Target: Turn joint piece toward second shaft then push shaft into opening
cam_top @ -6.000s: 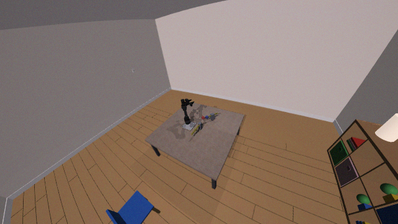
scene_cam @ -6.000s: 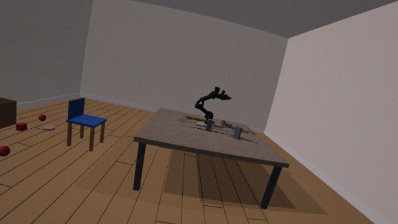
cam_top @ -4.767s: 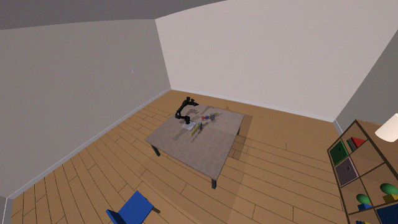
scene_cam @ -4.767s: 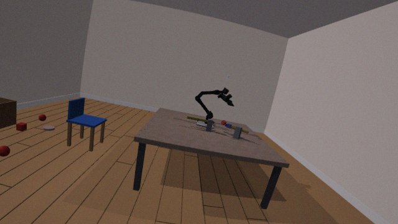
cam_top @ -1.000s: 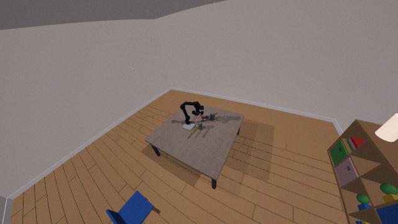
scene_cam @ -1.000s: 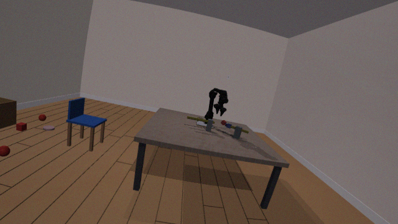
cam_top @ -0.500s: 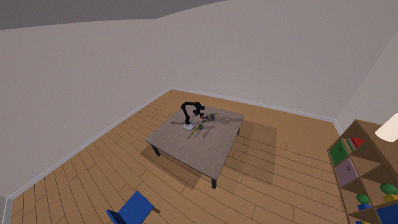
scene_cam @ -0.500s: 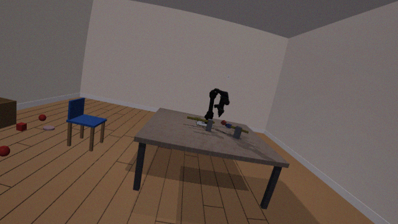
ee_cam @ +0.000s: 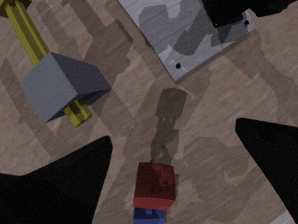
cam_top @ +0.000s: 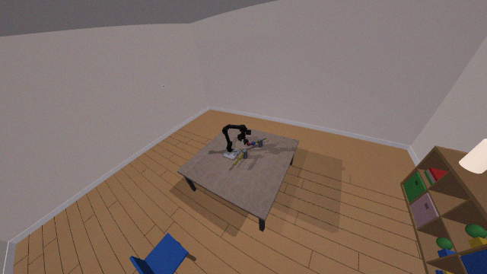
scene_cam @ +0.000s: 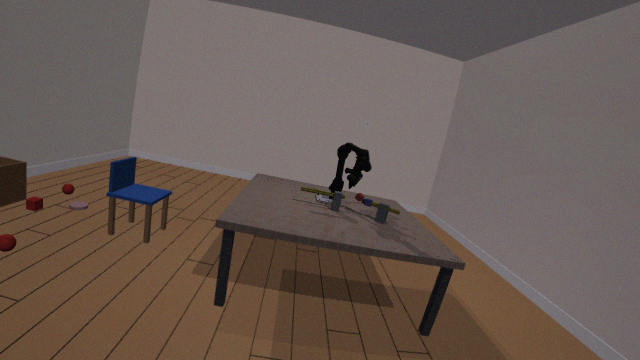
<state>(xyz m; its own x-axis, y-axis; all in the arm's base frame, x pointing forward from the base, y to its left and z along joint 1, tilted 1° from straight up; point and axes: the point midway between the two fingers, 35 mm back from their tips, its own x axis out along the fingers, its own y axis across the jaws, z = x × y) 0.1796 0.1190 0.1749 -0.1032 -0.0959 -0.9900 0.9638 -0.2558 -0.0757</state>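
The red square joint piece lies 40 mm ahead of my gripper tip, 70 mm to the left of it and 40 mm below it.
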